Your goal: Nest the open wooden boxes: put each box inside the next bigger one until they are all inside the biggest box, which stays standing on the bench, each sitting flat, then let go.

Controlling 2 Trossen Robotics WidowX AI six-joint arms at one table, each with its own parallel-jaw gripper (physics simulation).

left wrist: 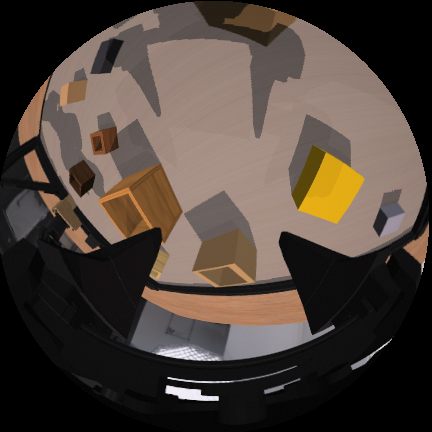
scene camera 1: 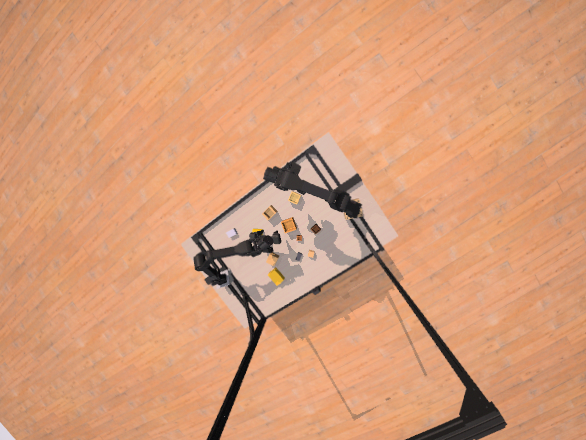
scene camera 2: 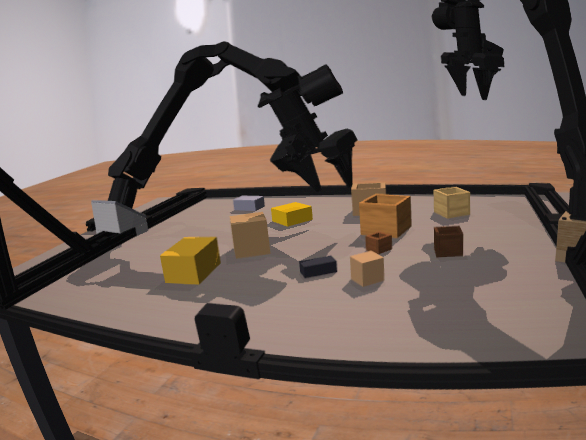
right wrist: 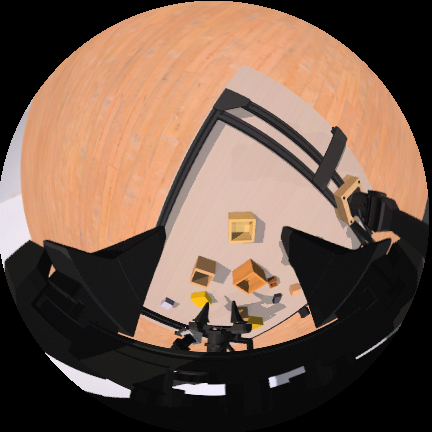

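Pixels of known places: left gripper, fingertip midpoint: (left wrist: 222, 235) (scene camera 1: 270, 230) (scene camera 2: 334, 188) (right wrist: 219, 301); right gripper, fingertip midpoint: (left wrist: 133, 344) (scene camera 2: 473, 97) (right wrist: 225, 232); left arm's base, link origin: (scene camera 1: 222, 279) (scene camera 2: 118, 207) (right wrist: 189, 337); right arm's base, link origin: (left wrist: 61, 219) (scene camera 1: 352, 209) (right wrist: 355, 201).
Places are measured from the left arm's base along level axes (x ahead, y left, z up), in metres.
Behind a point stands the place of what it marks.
Observation:
The biggest box, orange-brown (scene camera 1: 289, 225) @[x 0.546, y 0.156, z -0.058 m] (scene camera 2: 385, 220) @[x 0.562, y 0.126, z -0.032 m] (left wrist: 167, 200) @[x 0.514, y 0.170, z -0.044 m] (right wrist: 244, 271) @[x 0.561, y 0.198, z -0.024 m], stands upright mid-table. Apart from it stand a tan box (scene camera 1: 270, 212) @[x 0.467, y 0.276, z -0.059 m] (scene camera 2: 361, 202) (left wrist: 230, 247) @[x 0.454, y 0.243, z -0.031 m] (right wrist: 205, 263) @[x 0.501, y 0.291, z -0.036 m], a pale yellow box (scene camera 1: 295, 198) @[x 0.647, y 0.296, z -0.057 m] (scene camera 2: 451, 205) @[x 0.652, y 0.268, z -0.037 m] (left wrist: 160, 264) @[x 0.610, y 0.298, z -0.031 m] (right wrist: 242, 217) @[x 0.668, y 0.321, z -0.023 m], a dark brown box (scene camera 1: 315, 228) @[x 0.688, y 0.078, z -0.057 m] (scene camera 2: 448, 244) @[x 0.695, y 0.055, z -0.042 m] (left wrist: 82, 178) @[x 0.664, y 0.082, z -0.036 m] and a small red-brown box (scene camera 1: 299, 238) @[x 0.572, y 0.057, z -0.056 m] (scene camera 2: 378, 245) @[x 0.580, y 0.043, z -0.048 m] (left wrist: 110, 141) @[x 0.561, y 0.071, z -0.050 m] (right wrist: 272, 282) @[x 0.578, y 0.073, z -0.036 m]. No box is inside another. My left gripper (scene camera 2: 334, 186) @[x 0.440, y 0.179, z 0.008 m] (left wrist: 222, 235) @[x 0.440, y 0.179, z 0.008 m] (right wrist: 219, 301) @[x 0.440, y 0.179, z 0.008 m] is open and empty, above the table left of the biggest box in scene camera 2. My right gripper (scene camera 2: 474, 96) @[x 0.691, y 0.396, z 0.172 m] (right wrist: 225, 232) @[x 0.691, y 0.396, z 0.172 m] is open and empty, high above the pale yellow box.
Solid blocks stand around: a large yellow one (scene camera 1: 276, 276) @[x 0.345, y -0.111, z -0.017 m] (scene camera 2: 182, 267) @[x 0.357, y -0.159, z -0.035 m], a tall tan one (scene camera 2: 250, 237) @[x 0.385, y -0.021, z -0.030 m], a smaller yellow one (scene camera 2: 292, 215) @[x 0.356, y 0.156, z -0.043 m] (left wrist: 335, 187) @[x 0.336, y 0.177, z -0.034 m], a lavender one (scene camera 2: 248, 203) @[x 0.192, y 0.233, z -0.045 m], a black one (scene camera 2: 318, 267) @[x 0.530, y -0.062, z -0.049 m] and a small tan one (scene camera 2: 367, 270) @[x 0.612, y -0.075, z -0.040 m]. A black frame (scene camera 2: 350, 372) @[x 0.680, y -0.275, z -0.063 m] edges the table.

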